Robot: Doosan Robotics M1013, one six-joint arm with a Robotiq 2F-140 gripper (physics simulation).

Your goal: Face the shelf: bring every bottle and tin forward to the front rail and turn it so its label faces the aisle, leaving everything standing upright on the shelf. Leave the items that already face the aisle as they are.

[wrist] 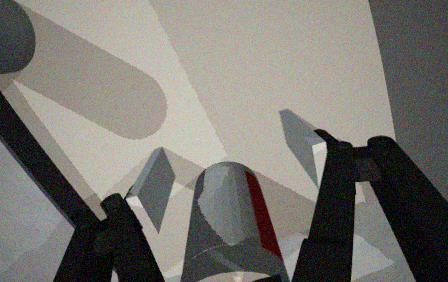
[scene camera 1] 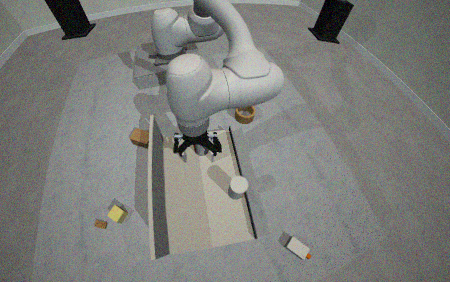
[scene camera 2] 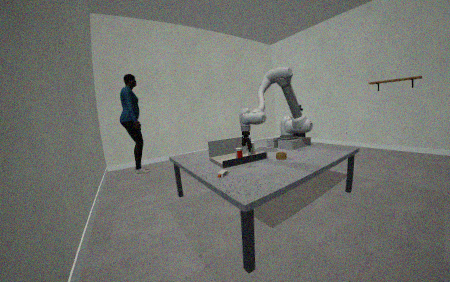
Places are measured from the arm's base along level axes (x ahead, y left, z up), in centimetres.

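Pixels of known places: gripper, fingertip midpoint: (wrist: 224, 145) (scene camera 1: 198, 159) (scene camera 2: 246, 154); arm's base, origin of the base link: (scene camera 1: 171, 56) (scene camera 2: 287, 139).
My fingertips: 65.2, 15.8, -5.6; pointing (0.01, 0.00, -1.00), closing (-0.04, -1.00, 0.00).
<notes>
Ahead of a thing's pixels: the offset from my fingertips to its top centre, as dx, dy, dz. "pt": to the spot under its first point.
A grey bottle or tin with a red label strip {-4.3, +1.3, +10.9} (wrist: 225, 210) (scene camera 1: 201, 150) stands upright on the shelf (scene camera 1: 185, 215) (wrist: 300, 60), towards the robot's end and set back from the dark front rail {+9.1, +15.8, +2.5} (scene camera 1: 250, 215) (scene camera 2: 245, 160) (wrist: 40, 155). My gripper (scene camera 1: 199, 156) (wrist: 224, 145) (scene camera 2: 247, 150) points down with its fingers apart on either side of it. The wrist view shows gaps between both pads and its sides, so the gripper is open. A white-topped tin {+14.5, +12.9, +9.9} (scene camera 1: 239, 185) with a red label {pt +15.3, +15.7, +5.1} (scene camera 2: 239, 154) stands upright beside the rail; part of it shows dark in the wrist view (wrist: 14, 40).
The shelf's tall back panel {pt +17.7, -12.7, +8.0} (scene camera 1: 159, 200) runs opposite the rail. An orange ring {-23.5, +22.7, +1.5} (scene camera 1: 245, 120) (scene camera 2: 281, 156) and a white bottle with an orange cap {+38.4, +33.9, -0.7} (scene camera 1: 298, 247) (scene camera 2: 223, 173) lie beyond the rail. A brown box {-11.7, -25.1, +1.5} (scene camera 1: 139, 136), a yellow block {+20.6, -31.6, +0.3} (scene camera 1: 117, 213) and a small brown block {+24.4, -39.2, -2.7} (scene camera 1: 100, 224) are behind the panel.
</notes>
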